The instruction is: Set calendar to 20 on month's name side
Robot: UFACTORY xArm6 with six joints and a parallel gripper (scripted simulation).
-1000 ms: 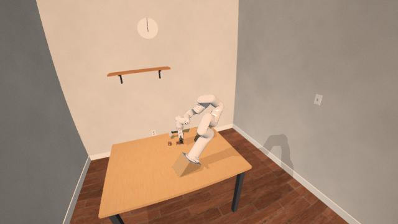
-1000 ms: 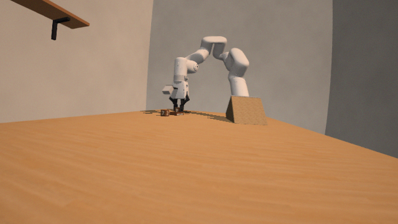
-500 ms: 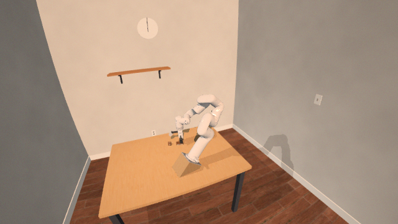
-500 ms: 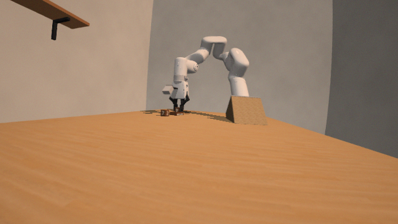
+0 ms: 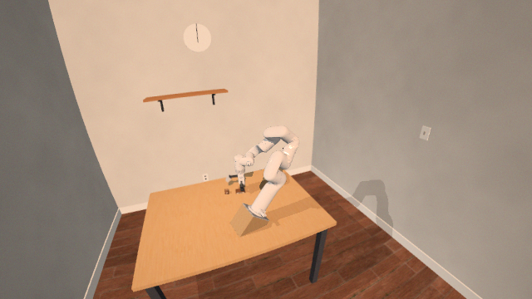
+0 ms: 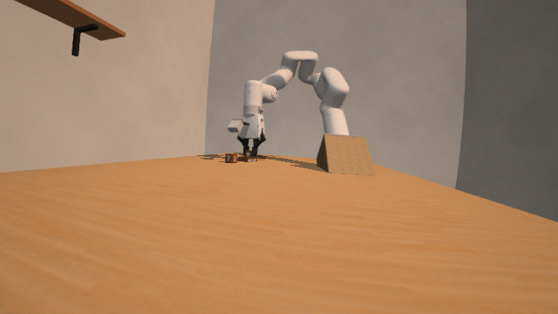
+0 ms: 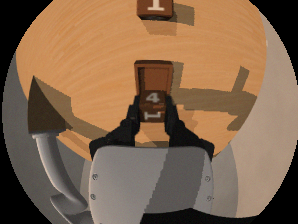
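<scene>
My hand is 30 mm above the brown tray, 20 mm to the right of it and 10 mm short of it.
</scene>
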